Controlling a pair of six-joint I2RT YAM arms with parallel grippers.
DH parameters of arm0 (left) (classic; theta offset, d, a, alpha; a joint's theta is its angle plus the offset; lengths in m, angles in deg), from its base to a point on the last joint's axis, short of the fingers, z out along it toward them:
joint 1: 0 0.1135 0.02 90
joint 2: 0 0 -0.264 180
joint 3: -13.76 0 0.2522 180
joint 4: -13.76 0 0.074 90
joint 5: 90 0 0 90
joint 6: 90 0.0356 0 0
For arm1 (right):
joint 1: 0 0.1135 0.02 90
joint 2: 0 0 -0.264 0
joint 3: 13.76 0 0.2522 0
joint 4: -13.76 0 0.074 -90
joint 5: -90 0 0 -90
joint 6: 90 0.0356 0 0
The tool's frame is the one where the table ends.
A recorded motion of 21 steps. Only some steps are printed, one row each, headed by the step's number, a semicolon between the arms.
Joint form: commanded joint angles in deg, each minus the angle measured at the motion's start. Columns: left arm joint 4, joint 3, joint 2, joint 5, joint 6, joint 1; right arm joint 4, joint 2, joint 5, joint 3, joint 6, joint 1.
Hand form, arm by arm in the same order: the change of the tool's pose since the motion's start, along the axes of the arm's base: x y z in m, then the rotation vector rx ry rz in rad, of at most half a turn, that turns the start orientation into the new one. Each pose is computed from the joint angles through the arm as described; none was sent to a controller.
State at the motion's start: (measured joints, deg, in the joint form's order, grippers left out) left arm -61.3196 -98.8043 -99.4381 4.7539 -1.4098 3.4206; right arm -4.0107 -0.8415 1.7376 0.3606 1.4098 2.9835
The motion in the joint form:
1: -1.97 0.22 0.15 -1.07 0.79 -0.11; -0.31 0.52 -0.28 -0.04 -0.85 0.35
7: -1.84 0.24 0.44 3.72 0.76 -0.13; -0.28 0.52 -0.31 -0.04 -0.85 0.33
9: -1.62 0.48 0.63 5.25 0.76 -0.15; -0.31 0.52 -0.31 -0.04 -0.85 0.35
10: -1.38 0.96 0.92 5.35 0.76 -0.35; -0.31 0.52 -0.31 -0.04 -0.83 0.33
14: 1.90 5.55 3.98 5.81 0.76 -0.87; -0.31 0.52 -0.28 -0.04 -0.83 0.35
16: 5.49 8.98 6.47 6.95 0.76 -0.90; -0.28 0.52 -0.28 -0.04 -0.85 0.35
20: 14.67 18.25 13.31 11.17 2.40 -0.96; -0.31 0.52 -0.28 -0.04 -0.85 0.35
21: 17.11 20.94 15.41 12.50 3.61 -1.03; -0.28 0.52 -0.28 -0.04 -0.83 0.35
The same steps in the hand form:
1: -0.0041 -0.0003 -0.0020 0.0208 0.0359 -0.0057; -0.0005 0.0005 0.0000 -0.0150 -0.0042 0.0024
7: -0.0049 -0.0034 0.0000 -0.0532 0.0240 -0.0437; -0.0005 0.0004 0.0000 -0.0150 -0.0047 0.0015
9: -0.0055 -0.0045 0.0002 -0.0766 0.0195 -0.0564; -0.0005 0.0005 0.0000 -0.0150 -0.0042 0.0019
10: -0.0065 -0.0059 -0.0004 -0.0781 0.0187 -0.0607; -0.0005 0.0004 0.0000 -0.0146 -0.0042 0.0015
14: -0.0160 -0.0098 -0.0037 -0.0826 -0.0118 -0.0747; -0.0005 0.0005 0.0000 -0.0146 -0.0042 0.0023
16: -0.0223 -0.0109 -0.0043 -0.0962 -0.0589 -0.0869; -0.0005 0.0005 0.0000 -0.0149 -0.0047 0.0024
20: -0.0417 -0.0147 -0.0073 -0.1322 -0.1838 -0.1574; -0.0005 0.0005 0.0000 -0.0150 -0.0042 0.0024
21: -0.0483 -0.0161 -0.0084 -0.1360 -0.2205 -0.1911; -0.0005 0.0005 0.0000 -0.0146 -0.0047 0.0023

